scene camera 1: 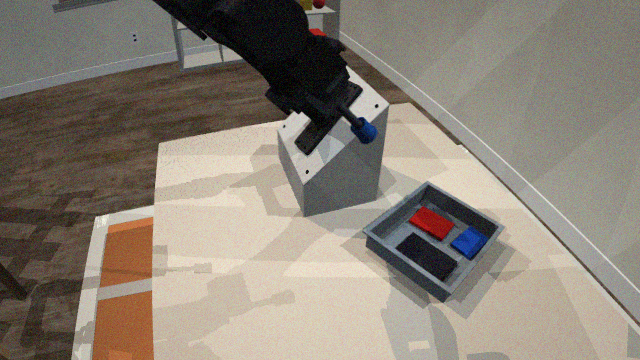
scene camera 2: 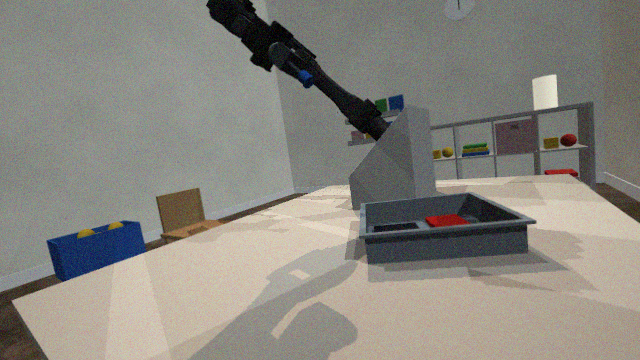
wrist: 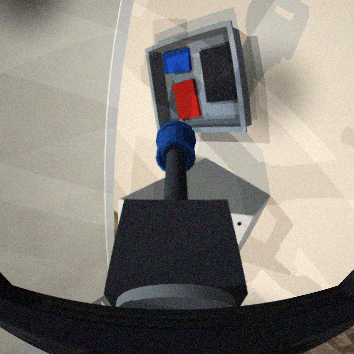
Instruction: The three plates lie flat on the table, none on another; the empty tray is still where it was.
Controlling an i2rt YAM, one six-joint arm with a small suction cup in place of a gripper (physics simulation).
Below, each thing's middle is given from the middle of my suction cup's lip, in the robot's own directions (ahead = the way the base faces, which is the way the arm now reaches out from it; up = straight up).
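From my suction cup, the grey tray (wrist: 230,115) is 21 cm to the left, 1 cm ahead and 31 cm below. The black plate (scene camera 1: 437,263) is 16 cm to the left of my suction cup, 4 cm ahead of it and 33 cm below it, whereas the red plate (scene camera 1: 433,224) is 25 cm to the left of my suction cup, 4 cm behind it and 33 cm below it. As for the blue plate (scene camera 1: 470,241), it is far to the left of my suction cup, a little ahead of it and far below it.
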